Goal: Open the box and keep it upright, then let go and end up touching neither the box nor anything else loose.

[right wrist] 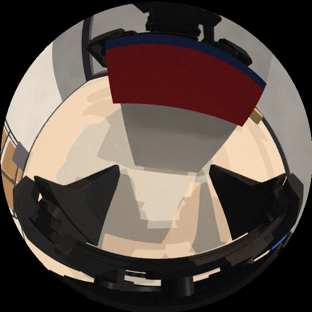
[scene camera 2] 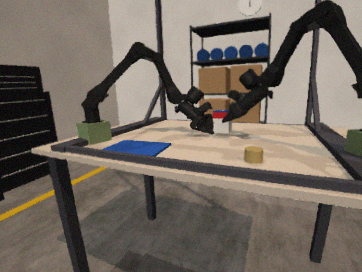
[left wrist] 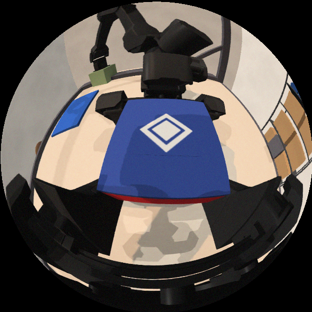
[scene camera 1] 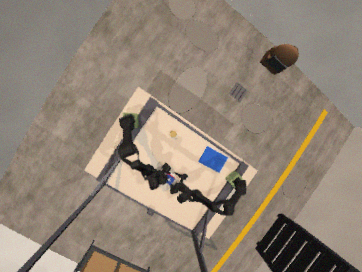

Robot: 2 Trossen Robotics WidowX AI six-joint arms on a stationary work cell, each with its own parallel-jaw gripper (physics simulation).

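Seen in the pictures: left gripper, between the fingertips: (scene camera 2: pixel 223 121) (scene camera 1: pixel 168 176); right gripper, between the fingertips: (scene camera 2: pixel 216 132); left arm's base, origin of its link: (scene camera 1: pixel 129 120); right arm's base, origin of its link: (scene camera 2: pixel 93 121) (scene camera 1: pixel 237 182).
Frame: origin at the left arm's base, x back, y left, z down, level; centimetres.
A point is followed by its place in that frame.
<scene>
The box (scene camera 1: pixel 170 178) {x -31.4, y -39.9, z -2.4 cm} (scene camera 2: pixel 220 115) {x -32.1, y -38.3, z -0.8 cm} (left wrist: pixel 165 165) (right wrist: pixel 175 75) stands upright near the middle of the table, with a blue top bearing a white diamond, a red band and a pale grey body. Its top looks closed. My left gripper (scene camera 2: pixel 226 120) {x -29.9, y -40.3, z 2.2 cm} (left wrist: pixel 161 171) is shut on the box from its upper part; its fingertips are partly hidden behind the top in the left wrist view. My right gripper (scene camera 2: pixel 212 132) {x -32.7, y -42.4, z 7.3 cm} (right wrist: pixel 165 169) is open, low beside the grey body, with no box part between its fingers. Whether a right finger touches the box is hard to tell.
A gold cylinder (scene camera 1: pixel 173 134) {x -31.6, y -8.1, z 4.6 cm} (scene camera 2: pixel 253 154) {x -32.6, y -5.7, z 5.5 cm} (right wrist: pixel 256 116) and a flat blue mat (scene camera 1: pixel 213 159) {x -66.2, y -26.5, z 7.3 cm} (scene camera 2: pixel 137 148) {x -65.5, y -24.2, z 7.3 cm} (left wrist: pixel 75 114) lie on the table, apart from the box. Dark rails edge the table. The two grippers face each other closely across the box.
</scene>
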